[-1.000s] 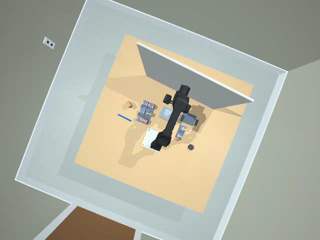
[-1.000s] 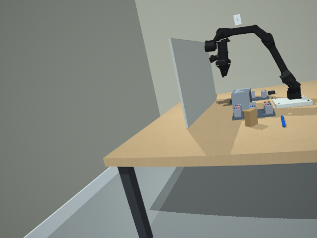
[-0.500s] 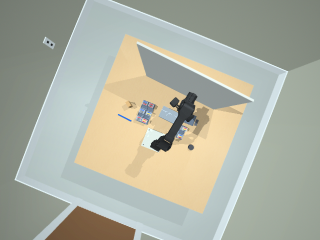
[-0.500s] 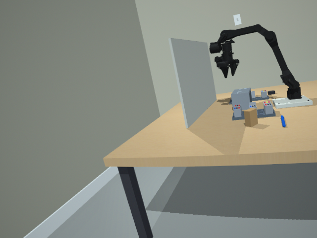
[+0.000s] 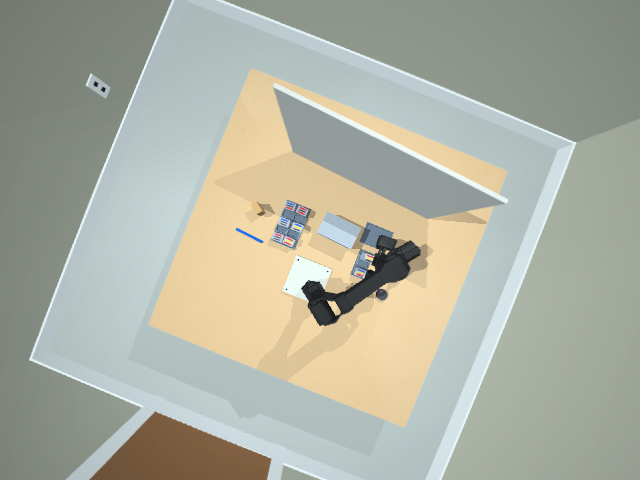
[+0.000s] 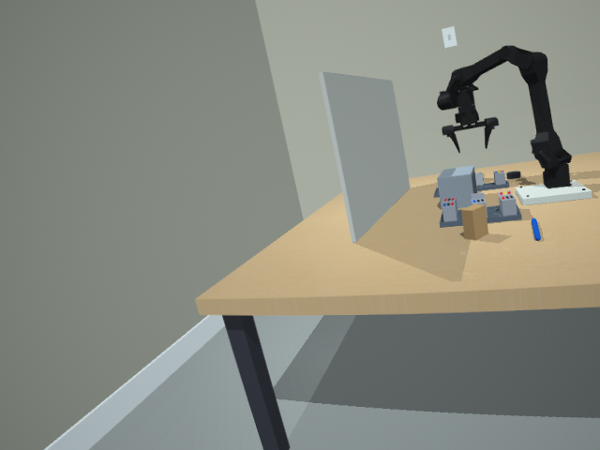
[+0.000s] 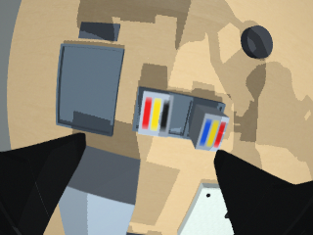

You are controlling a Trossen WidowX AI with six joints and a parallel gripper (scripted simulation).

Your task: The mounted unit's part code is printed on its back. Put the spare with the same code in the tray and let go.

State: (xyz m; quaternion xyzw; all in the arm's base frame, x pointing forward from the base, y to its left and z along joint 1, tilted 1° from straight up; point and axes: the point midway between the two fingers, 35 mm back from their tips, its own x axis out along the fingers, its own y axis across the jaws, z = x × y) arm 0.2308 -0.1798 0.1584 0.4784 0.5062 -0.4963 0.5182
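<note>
The grey spare lies 90 mm below my gripper tip. Also, from my gripper tip: grey-blue tray 100 mm ahead, 130 mm below; mounted unit 60 mm ahead, 180 mm to the left, 90 mm below; black puck 140 mm behind, 130 mm to the right, 130 mm below.
</note>
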